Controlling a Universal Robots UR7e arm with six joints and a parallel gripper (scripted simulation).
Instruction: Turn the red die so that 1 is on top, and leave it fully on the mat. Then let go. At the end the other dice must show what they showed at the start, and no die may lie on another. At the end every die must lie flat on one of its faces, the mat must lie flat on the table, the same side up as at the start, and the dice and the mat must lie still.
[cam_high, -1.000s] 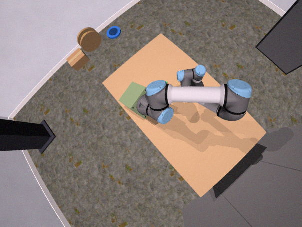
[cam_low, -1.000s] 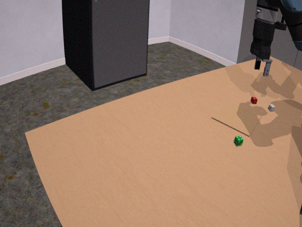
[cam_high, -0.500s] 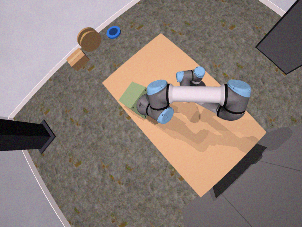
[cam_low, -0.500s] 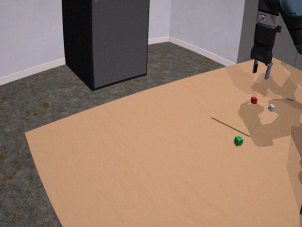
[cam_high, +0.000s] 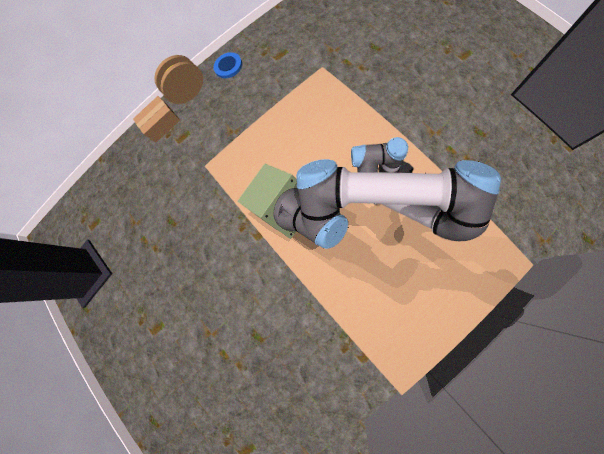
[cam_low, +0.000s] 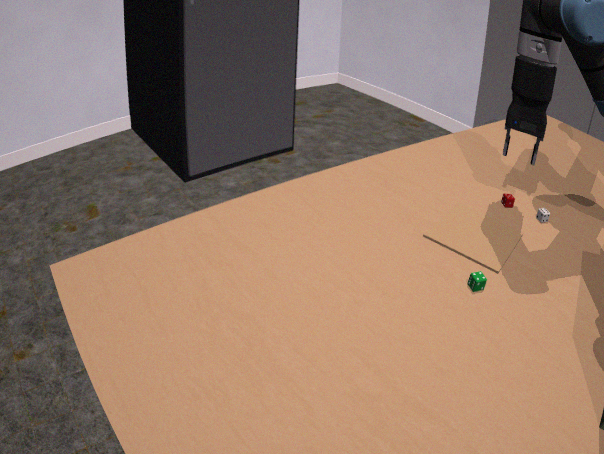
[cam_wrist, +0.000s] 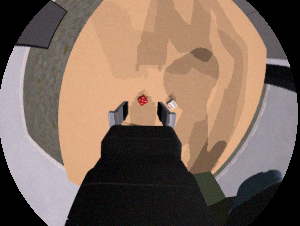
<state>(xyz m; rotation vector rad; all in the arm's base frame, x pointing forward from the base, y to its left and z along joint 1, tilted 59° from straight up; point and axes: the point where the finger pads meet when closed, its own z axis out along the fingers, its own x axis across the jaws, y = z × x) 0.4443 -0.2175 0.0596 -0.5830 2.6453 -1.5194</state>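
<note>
The red die lies 11 cm below my hand. Round my hand: white die 11 cm below, 8 cm behind, 1 cm to the right; then mat 15 cm to the left, 11 cm below, 1 cm behind; then green die 27 cm to the left, 11 cm below, 8 cm behind.
</note>
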